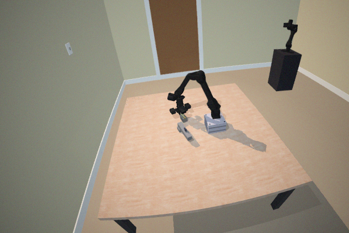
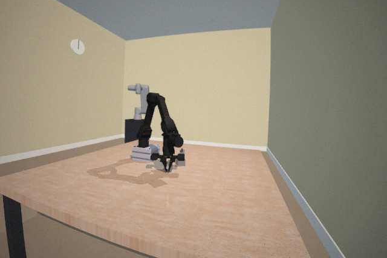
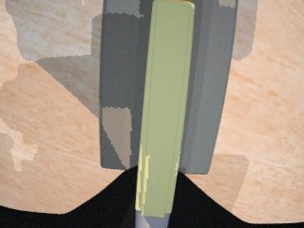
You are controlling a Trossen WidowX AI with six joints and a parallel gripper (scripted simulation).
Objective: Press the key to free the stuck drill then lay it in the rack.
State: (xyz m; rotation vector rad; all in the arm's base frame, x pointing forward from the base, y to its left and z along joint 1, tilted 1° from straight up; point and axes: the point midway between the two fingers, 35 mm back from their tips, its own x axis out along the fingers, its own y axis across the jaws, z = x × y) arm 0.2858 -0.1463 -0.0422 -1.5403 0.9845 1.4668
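Now: gripper tip 40 mm below the drill, 30 mm to the right of it and 20 mm past it. Round my gripper tip: grey rack 50 mm to the left, 20 mm behind, 10 mm above.
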